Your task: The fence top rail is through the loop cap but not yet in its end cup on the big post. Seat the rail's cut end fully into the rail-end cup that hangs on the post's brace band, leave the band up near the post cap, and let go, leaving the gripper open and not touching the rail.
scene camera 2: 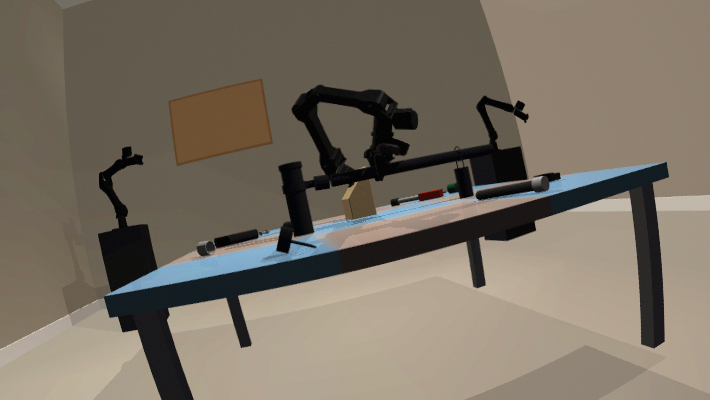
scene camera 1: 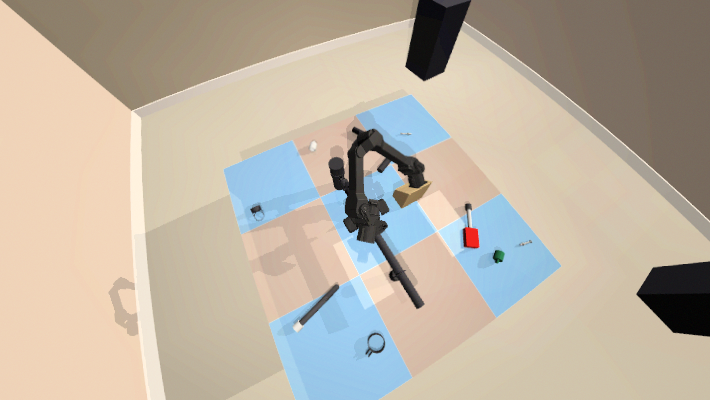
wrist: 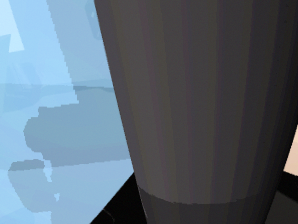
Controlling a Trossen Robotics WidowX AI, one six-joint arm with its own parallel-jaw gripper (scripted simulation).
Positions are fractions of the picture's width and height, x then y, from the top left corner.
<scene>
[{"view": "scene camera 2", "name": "gripper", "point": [0.53, 0.45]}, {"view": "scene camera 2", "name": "dark top rail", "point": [0.56, 0.42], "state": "held by the gripper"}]
</scene>
